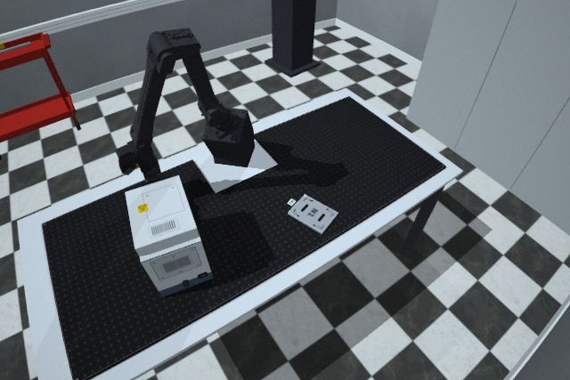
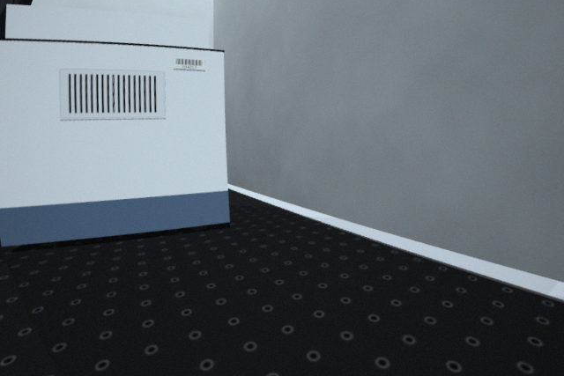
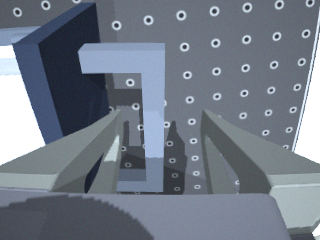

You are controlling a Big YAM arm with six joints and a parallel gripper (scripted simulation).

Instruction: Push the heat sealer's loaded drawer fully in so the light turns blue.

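Now: hand 10 cm short of the dark blue drawer, 3 cm to the left of it and 1 cm above it. Also, from my hand: tiny tag 40 cm to the left, 39 cm ahead, 9 cm below.
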